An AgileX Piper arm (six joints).
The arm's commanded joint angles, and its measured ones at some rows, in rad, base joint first. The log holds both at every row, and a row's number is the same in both.
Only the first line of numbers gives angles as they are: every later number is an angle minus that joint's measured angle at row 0.
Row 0, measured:
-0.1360, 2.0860, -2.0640, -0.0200, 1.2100, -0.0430
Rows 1 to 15, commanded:
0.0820, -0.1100, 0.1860, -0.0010, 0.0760, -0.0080
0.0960, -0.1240, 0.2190, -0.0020, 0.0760, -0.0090
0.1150, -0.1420, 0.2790, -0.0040, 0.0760, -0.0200
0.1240, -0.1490, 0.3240, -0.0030, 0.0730, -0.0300
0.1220, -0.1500, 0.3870, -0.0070, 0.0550, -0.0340
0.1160, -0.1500, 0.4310, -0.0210, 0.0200, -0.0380
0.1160, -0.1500, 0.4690, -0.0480, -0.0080, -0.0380
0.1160, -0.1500, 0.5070, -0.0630, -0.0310, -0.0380
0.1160, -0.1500, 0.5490, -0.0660, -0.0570, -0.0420
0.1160, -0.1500, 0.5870, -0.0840, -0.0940, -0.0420
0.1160, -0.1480, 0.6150, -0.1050, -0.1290, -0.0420
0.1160, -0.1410, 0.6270, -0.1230, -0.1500, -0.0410
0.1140, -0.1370, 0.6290, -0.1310, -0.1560, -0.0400
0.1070, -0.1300, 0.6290, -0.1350, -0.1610, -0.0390
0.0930, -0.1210, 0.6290, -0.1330, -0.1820, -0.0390
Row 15, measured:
0.1130, -0.1340, 0.6230, -0.1200, -0.1530, -0.0340
